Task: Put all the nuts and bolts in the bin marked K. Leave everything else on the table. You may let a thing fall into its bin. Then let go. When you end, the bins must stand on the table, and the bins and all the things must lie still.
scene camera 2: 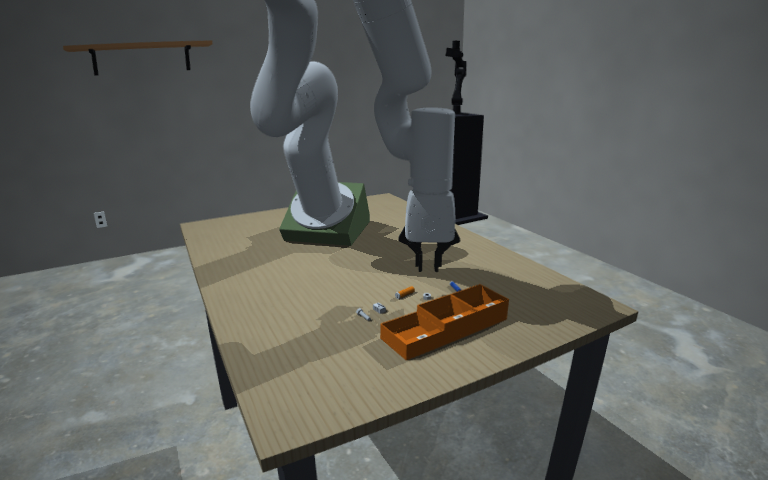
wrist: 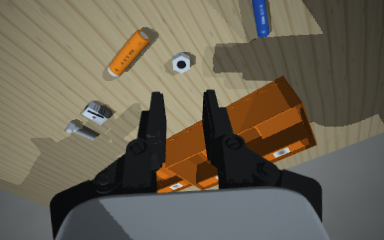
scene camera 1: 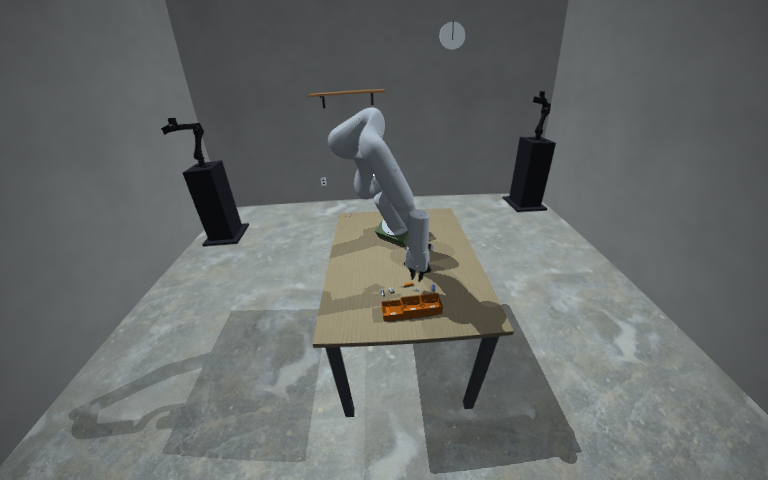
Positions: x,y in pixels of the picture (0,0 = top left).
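Labels:
There is an orange three-compartment bin that I can see in scene camera 1 and in scene camera 2, and the bin is visible in the wrist view (276,107) as well. On the bin, (scene camera 1: 397,309) and (scene camera 2: 419,332) are the same spot.

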